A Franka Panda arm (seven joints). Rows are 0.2 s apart.
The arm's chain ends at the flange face. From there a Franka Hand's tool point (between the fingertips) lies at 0.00 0.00 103.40 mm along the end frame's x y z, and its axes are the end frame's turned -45 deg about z.
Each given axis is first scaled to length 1.
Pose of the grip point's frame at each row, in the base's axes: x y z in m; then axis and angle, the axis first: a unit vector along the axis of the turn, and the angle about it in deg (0 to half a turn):
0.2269, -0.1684, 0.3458, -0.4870, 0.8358, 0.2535, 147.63
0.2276, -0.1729, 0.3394, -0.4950, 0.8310, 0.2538, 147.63
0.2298, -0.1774, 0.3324, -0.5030, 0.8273, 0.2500, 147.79
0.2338, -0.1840, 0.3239, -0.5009, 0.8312, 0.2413, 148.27
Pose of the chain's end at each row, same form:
0.2042, -0.2358, 0.4209, -0.1266, 0.9332, 0.3362, 161.08
0.2056, -0.2405, 0.4144, -0.1356, 0.9319, 0.3364, 161.09
0.2082, -0.2446, 0.4080, -0.1443, 0.9320, 0.3326, 161.08
0.2117, -0.2496, 0.4007, -0.1411, 0.9357, 0.3234, 161.15

